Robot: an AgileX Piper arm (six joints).
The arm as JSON. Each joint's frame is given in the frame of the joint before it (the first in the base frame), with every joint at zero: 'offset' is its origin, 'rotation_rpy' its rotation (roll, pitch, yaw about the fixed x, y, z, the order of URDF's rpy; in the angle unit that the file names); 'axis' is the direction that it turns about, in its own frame. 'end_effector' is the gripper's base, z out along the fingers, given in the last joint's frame.
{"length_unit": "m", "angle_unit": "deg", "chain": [
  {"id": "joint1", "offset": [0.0, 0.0, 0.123], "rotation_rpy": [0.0, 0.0, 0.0], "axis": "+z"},
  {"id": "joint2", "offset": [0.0, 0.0, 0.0], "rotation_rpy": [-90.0, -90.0, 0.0], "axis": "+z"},
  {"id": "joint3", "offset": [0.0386, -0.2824, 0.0], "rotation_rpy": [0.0, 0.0, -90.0], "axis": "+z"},
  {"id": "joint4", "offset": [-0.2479, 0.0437, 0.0], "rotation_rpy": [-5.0, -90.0, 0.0], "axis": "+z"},
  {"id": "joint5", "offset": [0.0, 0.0, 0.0], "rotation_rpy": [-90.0, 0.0, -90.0], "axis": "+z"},
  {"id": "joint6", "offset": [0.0, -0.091, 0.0], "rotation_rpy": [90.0, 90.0, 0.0], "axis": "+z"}
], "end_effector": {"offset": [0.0, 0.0, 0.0], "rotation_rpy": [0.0, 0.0, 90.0]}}
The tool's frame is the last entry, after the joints.
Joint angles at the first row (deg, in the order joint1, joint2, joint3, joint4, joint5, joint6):
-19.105 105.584 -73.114 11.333 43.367 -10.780
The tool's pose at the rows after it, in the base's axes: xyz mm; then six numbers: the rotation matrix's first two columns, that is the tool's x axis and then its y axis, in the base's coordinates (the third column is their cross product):
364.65 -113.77 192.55 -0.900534 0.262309 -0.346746 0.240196 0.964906 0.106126
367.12 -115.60 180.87 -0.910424 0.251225 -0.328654 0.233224 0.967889 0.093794
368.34 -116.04 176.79 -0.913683 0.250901 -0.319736 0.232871 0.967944 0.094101
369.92 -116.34 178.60 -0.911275 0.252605 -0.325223 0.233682 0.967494 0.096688
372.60 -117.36 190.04 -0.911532 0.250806 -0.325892 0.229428 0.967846 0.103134
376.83 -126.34 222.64 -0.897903 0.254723 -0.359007 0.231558 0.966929 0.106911
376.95 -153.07 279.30 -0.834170 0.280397 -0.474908 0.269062 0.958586 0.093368
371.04 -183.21 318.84 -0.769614 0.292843 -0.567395 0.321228 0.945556 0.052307
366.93 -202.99 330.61 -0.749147 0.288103 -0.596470 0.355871 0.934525 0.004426
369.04 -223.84 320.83 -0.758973 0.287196 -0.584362 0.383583 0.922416 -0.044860
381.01 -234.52 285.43 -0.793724 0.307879 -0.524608 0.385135 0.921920 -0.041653
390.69 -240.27 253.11 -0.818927 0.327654 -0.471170 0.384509 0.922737 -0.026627
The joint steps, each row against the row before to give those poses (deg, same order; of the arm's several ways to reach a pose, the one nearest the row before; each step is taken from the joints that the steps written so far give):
-0.001 1.871 -0.074 0.038 -2.029 -0.518
0.001 1.776 0.002 -0.746 -0.697 -0.303
0.000 0.721 -0.173 -0.016 -0.001 -0.067
0.000 0.052 -0.494 0.198 0.123 0.001
-0.121 -0.432 -2.166 0.147 2.630 -0.002
-1.180 -1.432 -5.425 0.047 4.954 0.000
-3.624 -2.283 -8.675 0.000 3.701 0.002
-3.929 -0.582 -7.063 -1.433 1.259 -0.001
-2.242 0.690 -3.287 -2.389 0.188 0.000
-1.755 2.790 -2.063 -2.920 -0.381 0.000
-0.265 4.750 -0.120 -0.495 -0.535 0.000
0.000 4.138 0.001 0.266 -0.496 -0.001

